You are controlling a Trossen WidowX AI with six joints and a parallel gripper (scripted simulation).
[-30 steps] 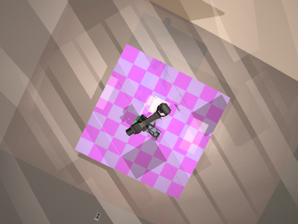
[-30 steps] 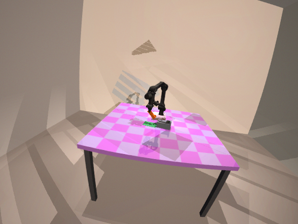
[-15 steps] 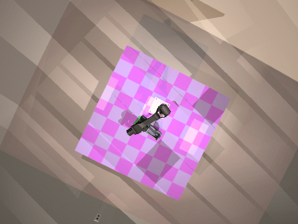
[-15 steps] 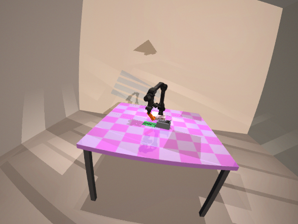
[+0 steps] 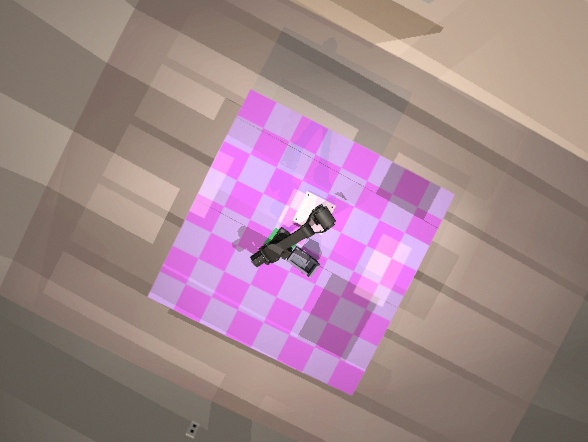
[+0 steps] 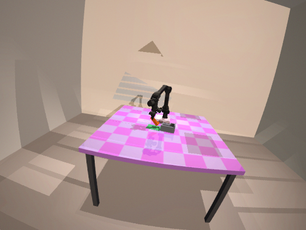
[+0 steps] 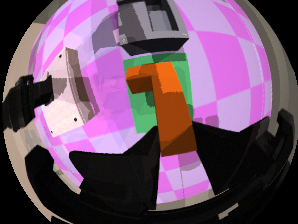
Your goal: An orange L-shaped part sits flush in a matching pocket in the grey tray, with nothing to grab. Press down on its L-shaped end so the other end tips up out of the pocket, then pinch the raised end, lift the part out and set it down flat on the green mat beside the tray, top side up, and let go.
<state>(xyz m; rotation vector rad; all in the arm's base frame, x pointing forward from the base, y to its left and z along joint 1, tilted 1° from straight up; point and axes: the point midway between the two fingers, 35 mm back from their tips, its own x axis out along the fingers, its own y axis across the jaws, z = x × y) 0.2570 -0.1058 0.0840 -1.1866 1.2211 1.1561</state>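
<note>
Now: the green mat 2 cm to the left of my gripper tip and 11 cm below it. The rest, counted from my gripper tip: orange L-shaped part 1 cm behind, 3 cm to the left, 3 cm below.
</note>
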